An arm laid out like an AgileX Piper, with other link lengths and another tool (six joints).
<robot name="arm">
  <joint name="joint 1" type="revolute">
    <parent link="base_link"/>
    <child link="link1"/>
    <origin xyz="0 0 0.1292"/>
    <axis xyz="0 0 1"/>
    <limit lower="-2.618" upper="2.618"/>
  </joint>
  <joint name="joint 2" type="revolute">
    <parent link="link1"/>
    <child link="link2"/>
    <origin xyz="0 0 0"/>
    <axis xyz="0 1 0"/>
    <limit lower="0" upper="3.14"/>
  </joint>
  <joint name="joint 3" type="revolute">
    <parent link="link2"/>
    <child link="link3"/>
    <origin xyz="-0.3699 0 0.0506"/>
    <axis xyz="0 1 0"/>
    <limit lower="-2.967" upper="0"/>
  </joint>
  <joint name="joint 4" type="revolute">
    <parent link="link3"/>
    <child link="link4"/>
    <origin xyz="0.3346 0 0.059"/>
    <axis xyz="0.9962 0 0.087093"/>
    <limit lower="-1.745" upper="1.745"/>
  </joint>
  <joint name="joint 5" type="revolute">
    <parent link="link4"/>
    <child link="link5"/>
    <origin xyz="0 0 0"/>
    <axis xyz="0 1 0"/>
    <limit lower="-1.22" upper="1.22"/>
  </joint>
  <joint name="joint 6" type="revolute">
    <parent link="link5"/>
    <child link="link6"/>
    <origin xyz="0.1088 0 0.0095"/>
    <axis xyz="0.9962 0 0.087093"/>
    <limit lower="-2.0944" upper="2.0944"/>
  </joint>
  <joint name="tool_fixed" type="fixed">
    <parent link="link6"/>
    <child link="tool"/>
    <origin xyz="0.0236 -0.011 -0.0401" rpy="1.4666 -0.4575 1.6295"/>
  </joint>
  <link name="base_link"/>
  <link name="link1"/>
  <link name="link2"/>
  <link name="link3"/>
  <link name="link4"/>
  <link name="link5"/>
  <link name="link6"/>
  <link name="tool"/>
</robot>
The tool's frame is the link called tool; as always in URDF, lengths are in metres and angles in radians.
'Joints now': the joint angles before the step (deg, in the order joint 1, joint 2, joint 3, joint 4, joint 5, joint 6). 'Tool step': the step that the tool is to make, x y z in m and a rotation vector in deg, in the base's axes. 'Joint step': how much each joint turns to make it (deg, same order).
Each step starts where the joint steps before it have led.
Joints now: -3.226, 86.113, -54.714, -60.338, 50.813, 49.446
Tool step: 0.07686, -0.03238, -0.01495, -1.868, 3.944, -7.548
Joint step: -3.153, 15.352, -15.660, 0.761, 6.295, -1.326
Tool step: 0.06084, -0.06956, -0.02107, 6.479, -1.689, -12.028
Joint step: -8.247, 13.955, -19.260, 9.722, 3.457, -4.036
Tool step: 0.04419, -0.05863, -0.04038, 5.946, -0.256, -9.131
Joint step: -5.582, 13.963, -18.472, 8.225, 5.319, -3.633
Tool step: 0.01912, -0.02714, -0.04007, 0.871, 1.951, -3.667
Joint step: -1.817, 8.833, -9.595, 0.857, 3.331, -0.639
